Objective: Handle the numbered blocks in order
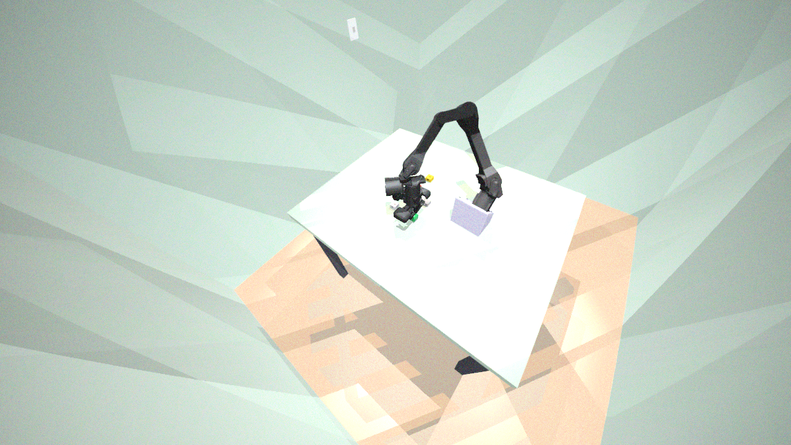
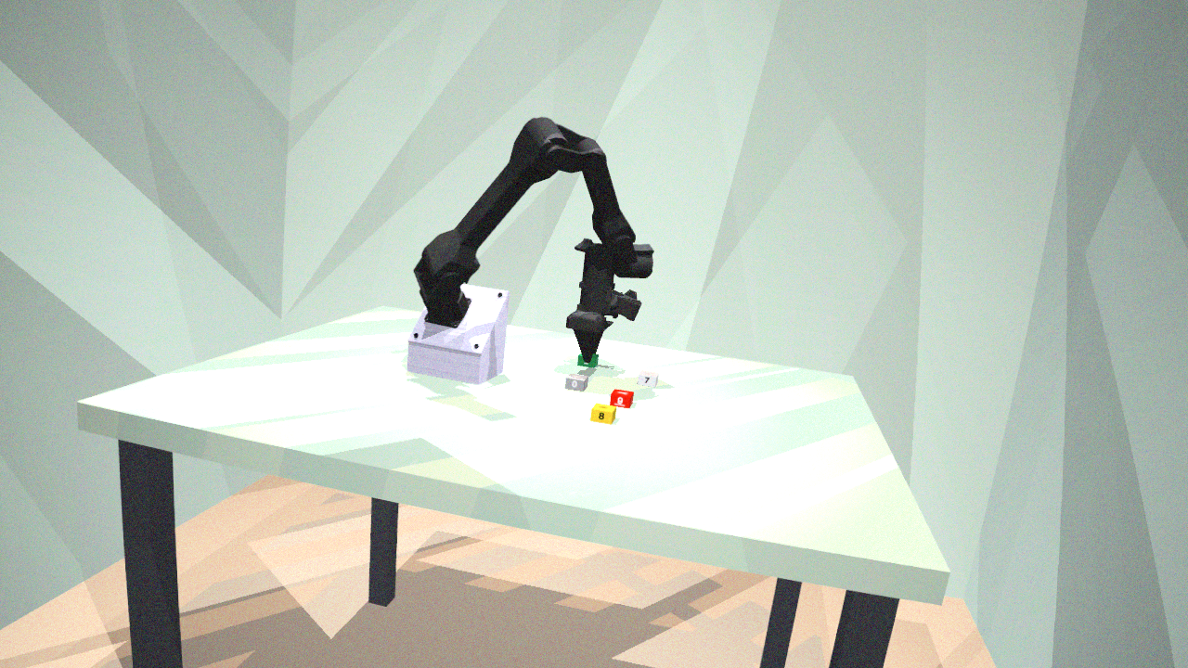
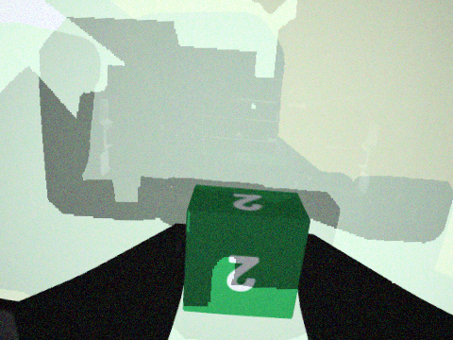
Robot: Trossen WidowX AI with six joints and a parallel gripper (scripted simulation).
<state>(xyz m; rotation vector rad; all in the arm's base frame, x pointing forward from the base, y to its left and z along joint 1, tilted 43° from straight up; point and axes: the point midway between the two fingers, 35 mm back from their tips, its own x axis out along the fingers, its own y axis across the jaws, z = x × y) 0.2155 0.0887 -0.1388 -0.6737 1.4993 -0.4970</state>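
Now: the white block marked 7 12 cm ahead of my gripper tip and 1 cm below it. Round my gripper tip: red block (16 cm to the right, 11 cm ahead, 1 cm below); then grey block marked 0 (11 cm to the right, 2 cm ahead, 1 cm below); then green block (right at my gripper tip).
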